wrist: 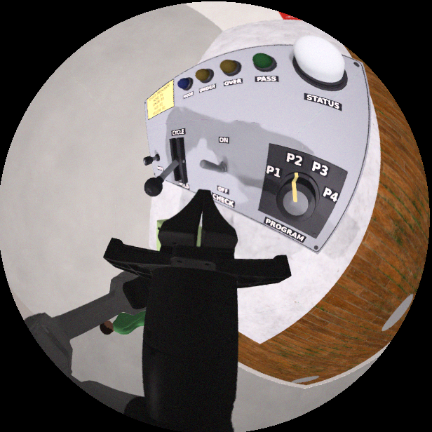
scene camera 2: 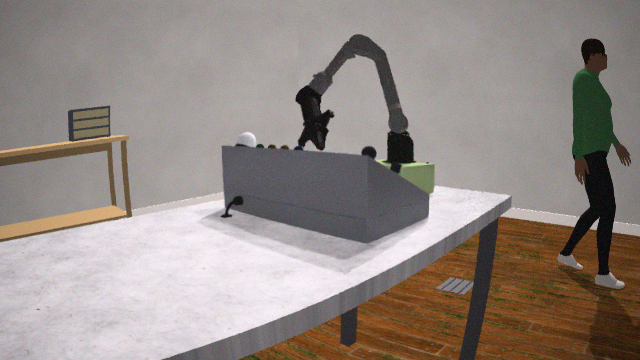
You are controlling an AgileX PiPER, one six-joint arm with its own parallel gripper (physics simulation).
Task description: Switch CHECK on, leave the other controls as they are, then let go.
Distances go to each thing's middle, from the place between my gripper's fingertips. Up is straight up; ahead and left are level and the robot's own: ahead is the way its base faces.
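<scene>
The grey sloped console (scene camera 2: 350, 196) is 70 mm to the left of my hand and 50 mm below it, and it's 130 mm ahead of it too.
</scene>
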